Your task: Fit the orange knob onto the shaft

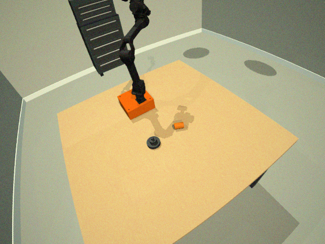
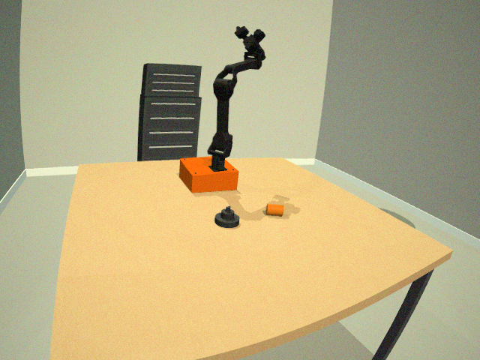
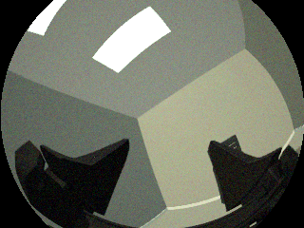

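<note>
Now: the orange knob 730 mm below my gripper tip, 560 mm ahead of it and 80 mm to the right of it. Also, from my gripper tip: round dark pedestal 720 mm below, 560 mm ahead, 280 mm to the right.
</note>
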